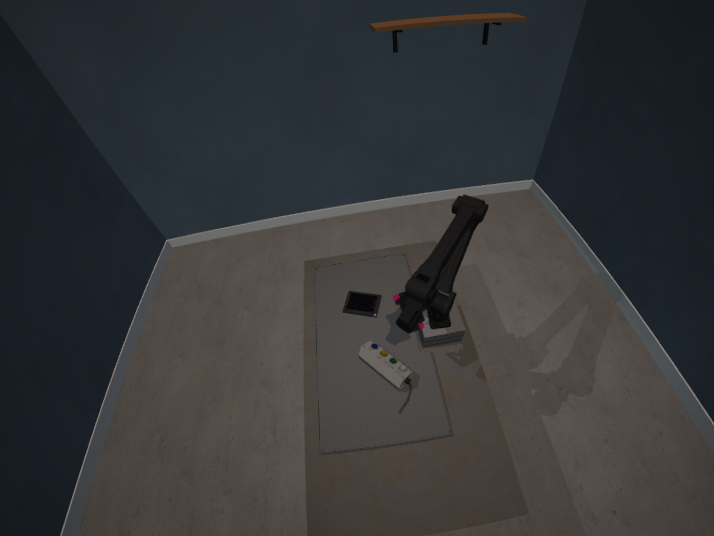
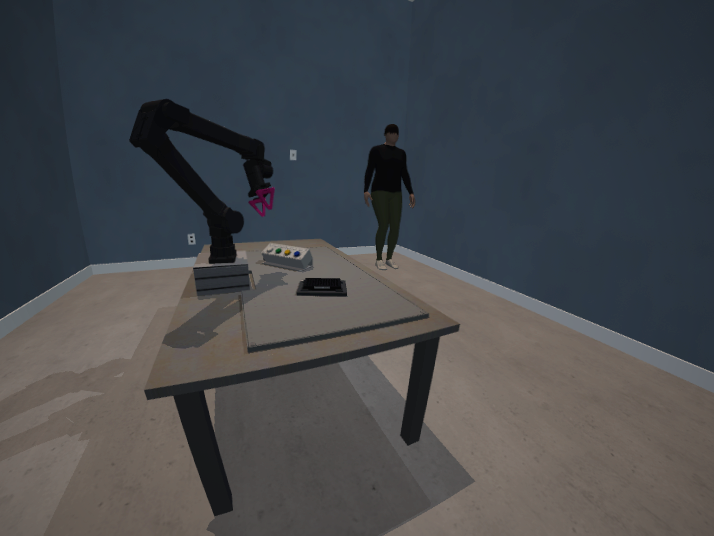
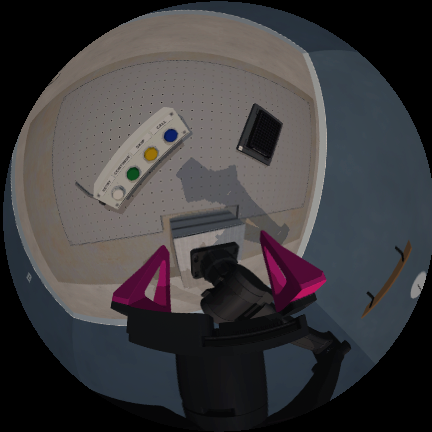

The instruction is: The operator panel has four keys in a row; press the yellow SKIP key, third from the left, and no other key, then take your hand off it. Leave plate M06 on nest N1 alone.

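Places are measured from the arm's base along level axes (x ahead, y left, z up), in centimetres.
Pixels of known places: gripper, between the fingertips: (image 2: 266,213) (image 3: 211,242); arm's base, origin of its link: (image 1: 438,316) (image 2: 223,258) (image 3: 213,258).
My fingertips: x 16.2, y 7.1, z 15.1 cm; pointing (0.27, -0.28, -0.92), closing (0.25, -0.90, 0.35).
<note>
Ahead of a thing's pixels: the offset from my fingertips to its top centre. "pt": to the spot under its first point.
The white operator panel @[dy +9.8, dx +8.2, dz -15.5 cm] (image 1: 382,365) (image 2: 283,259) (image 3: 131,145) carries four round keys in a row. The yellow SKIP key @[dy +6.4, dx +8.4, dz -16.4 cm] (image 1: 383,353) (image 2: 287,252) (image 3: 151,153) sits between the green CONTINUE key @[dy +10.0, dx +4.9, dz -16.4 cm] (image 1: 393,360) (image 2: 278,250) (image 3: 133,173) and the blue CALL key @[dy +2.9, dx +11.9, dz -16.4 cm] (image 1: 374,346) (image 2: 297,253) (image 3: 170,135); the white RETRY key @[dy +13.5, dx +1.4, dz -16.4 cm] (image 1: 402,367) (image 2: 269,249) (image 3: 118,193) is at the cable end. A black plate in its nest @[pt dy -21.4, dx +16.3, dz -21.6 cm] (image 1: 362,303) (image 2: 321,286) (image 3: 260,134) lies apart from the panel; its label is not readable. My gripper (image 1: 408,312) (image 2: 262,203) (image 3: 211,242) is open and empty, high above the table, away from the panel.
The arm stands on a grey block (image 1: 441,337) (image 2: 222,278) (image 3: 187,250) at the table's side. A cable (image 1: 406,398) (image 3: 84,189) leaves the panel's end. A person (image 2: 389,190) stands beyond the table. A wooden shelf (image 1: 448,21) (image 3: 387,281) is on the wall.
</note>
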